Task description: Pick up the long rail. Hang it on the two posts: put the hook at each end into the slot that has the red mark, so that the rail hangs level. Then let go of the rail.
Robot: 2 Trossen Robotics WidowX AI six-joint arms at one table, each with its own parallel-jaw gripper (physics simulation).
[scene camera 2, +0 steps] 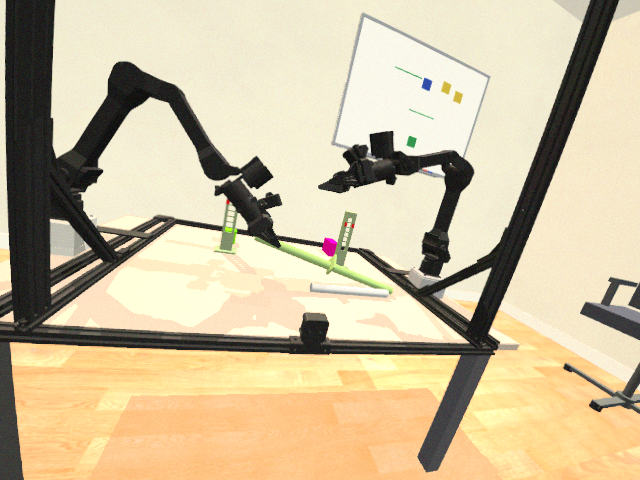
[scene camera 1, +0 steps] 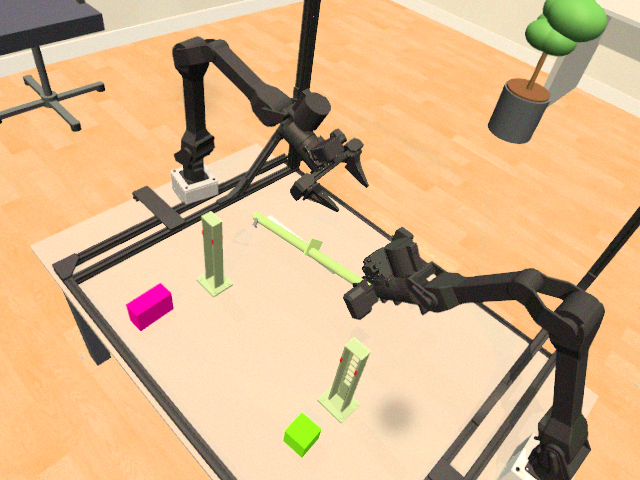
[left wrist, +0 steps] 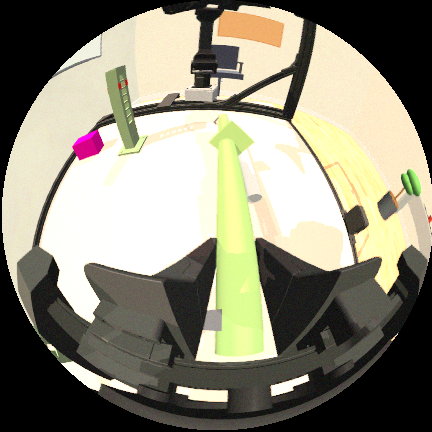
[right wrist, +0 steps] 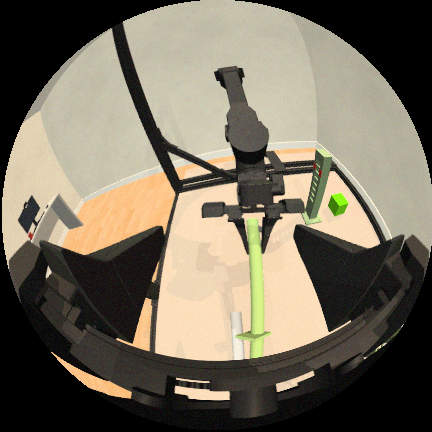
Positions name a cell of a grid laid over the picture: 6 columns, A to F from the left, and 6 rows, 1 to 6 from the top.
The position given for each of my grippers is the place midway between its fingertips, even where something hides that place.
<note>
My left gripper (scene camera 1: D4) grips a light-green rail (scene camera 1: C4). My right gripper (scene camera 1: D3) is open, holding nothing. A magenta block (scene camera 1: B4) and a green block (scene camera 1: C6) rest on the table.
The light-green rail also shows in scene camera 2 (scene camera 2: D4) and in the right wrist view (right wrist: D5). My left gripper shows as well in scene camera 2 (scene camera 2: C4), in the left wrist view (left wrist: D4) and in the right wrist view (right wrist: D4). My right gripper is seen too in scene camera 2 (scene camera 2: D3) and in the right wrist view (right wrist: D4). The right wrist view misses the magenta block, which is hidden by my right gripper. The left wrist view misses the green block, which is hidden by my left gripper.
</note>
